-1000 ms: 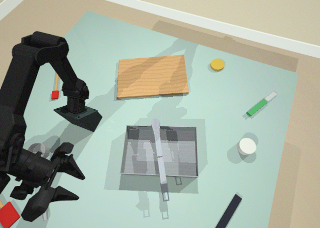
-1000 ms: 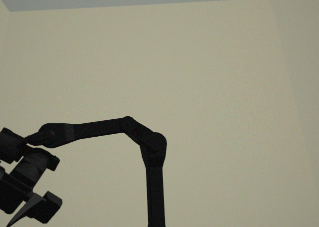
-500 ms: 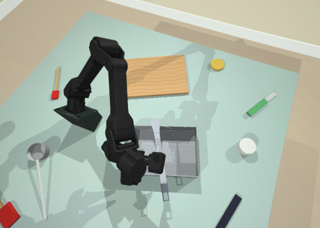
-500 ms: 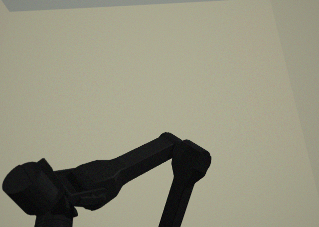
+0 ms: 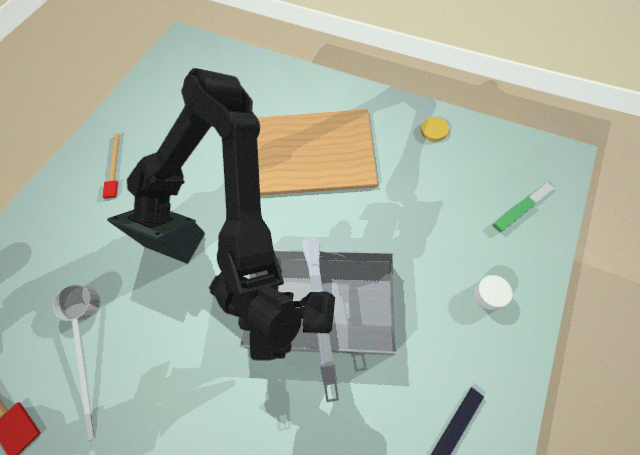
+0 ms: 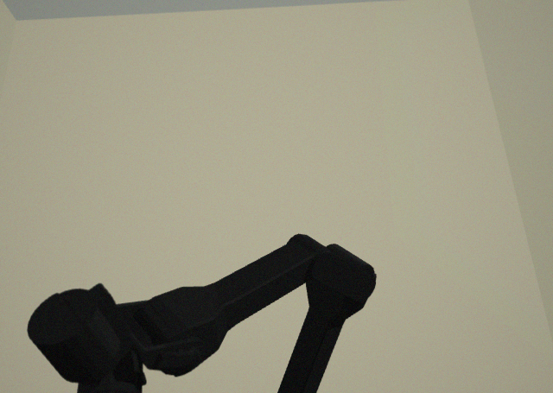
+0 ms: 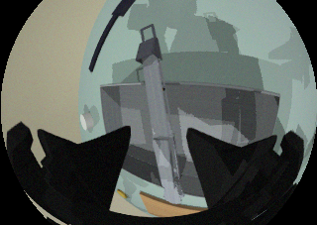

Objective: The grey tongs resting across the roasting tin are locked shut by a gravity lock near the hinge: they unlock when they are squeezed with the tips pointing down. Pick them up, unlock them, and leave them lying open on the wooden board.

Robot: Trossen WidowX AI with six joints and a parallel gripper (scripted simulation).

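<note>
Now: gripper tip 10 mm past the roasting tin, 60 mm to the right of it and 70 mm above it. Round my gripper tip: white disc 310 mm ahead, 220 mm to the left, 80 mm below; dark bar 280 mm ahead, 150 mm to the right, 100 mm below; wooden board 210 mm behind, 400 mm to the left, 90 mm below.
</note>
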